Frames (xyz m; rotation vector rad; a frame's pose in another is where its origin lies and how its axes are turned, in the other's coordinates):
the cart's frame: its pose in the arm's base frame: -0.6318 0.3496 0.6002 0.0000 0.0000 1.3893
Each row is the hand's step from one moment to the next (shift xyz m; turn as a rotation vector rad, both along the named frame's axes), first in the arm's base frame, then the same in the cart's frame.
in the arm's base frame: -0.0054 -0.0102 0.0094 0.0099 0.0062 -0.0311
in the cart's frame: -0.0110 0.0035 0.0094 0.0079 -0.0086 -0.0311
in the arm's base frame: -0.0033 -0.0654 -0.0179 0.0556 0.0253 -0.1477
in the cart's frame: -0.0649 -0.0086 -0.0179 0.0349 -0.0501 -0.1477
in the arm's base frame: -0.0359 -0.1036 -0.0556 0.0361 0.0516 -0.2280
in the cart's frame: -0.1084 0.0166 -0.0556 0.0573 -0.0262 -0.2280
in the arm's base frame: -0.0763 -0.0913 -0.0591 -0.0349 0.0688 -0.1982
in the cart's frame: -0.1036 0.0586 -0.0591 0.0614 0.0467 -0.1982
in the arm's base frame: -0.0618 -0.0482 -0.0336 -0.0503 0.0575 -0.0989
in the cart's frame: -0.0586 0.0521 -0.0336 0.0475 0.0599 -0.0989
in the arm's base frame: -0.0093 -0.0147 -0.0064 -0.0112 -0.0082 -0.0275
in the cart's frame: -0.0161 0.0065 -0.0064 -0.0101 0.0095 -0.0275
